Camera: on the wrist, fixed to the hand. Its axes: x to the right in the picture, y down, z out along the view.
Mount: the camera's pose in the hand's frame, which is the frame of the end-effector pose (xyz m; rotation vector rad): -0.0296 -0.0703 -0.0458 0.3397 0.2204 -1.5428
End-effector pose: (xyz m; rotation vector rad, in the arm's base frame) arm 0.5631 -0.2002 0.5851 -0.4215 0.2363 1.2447
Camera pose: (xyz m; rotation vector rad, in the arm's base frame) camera 0.6231 -0.2637 0.5684 -0.3028 0.2161 -0.3569
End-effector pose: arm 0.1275 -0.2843 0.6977 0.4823 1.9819 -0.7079
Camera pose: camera 0.0703 -0.3088 0.7613 -0.9999 2.1857 -1.9625
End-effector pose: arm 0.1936 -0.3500 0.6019 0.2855 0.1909 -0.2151
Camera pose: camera 0.1415 -0.3968 0.5471 0.4519 0.5727 -1.7608
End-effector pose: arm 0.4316 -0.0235 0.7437 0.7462 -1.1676 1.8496
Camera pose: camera 0.5044 0.0264 0.7325 1.1099 0.0713 0.7148
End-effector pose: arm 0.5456 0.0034 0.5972 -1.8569 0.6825 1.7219
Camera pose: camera 0.6245 0.0254 0.6319 -1.5065 -0.3922 0.3560
